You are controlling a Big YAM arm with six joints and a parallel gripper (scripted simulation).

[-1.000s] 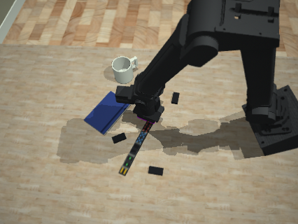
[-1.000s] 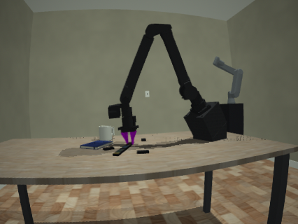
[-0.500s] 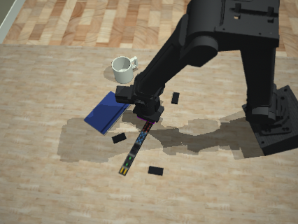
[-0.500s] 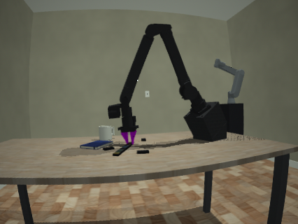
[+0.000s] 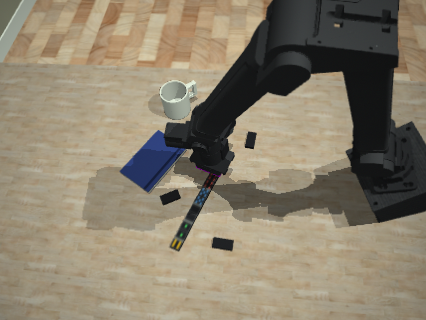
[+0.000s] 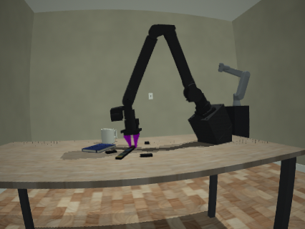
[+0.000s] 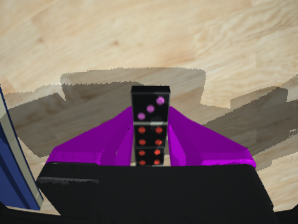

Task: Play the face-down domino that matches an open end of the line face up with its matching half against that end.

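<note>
Right now the black domino is right at my hand. The rest, counted from my hand: white mug (21 cm to the right, 15 cm ahead, 3 cm above); then blue book (18 cm ahead, 2 cm to the right).
</note>
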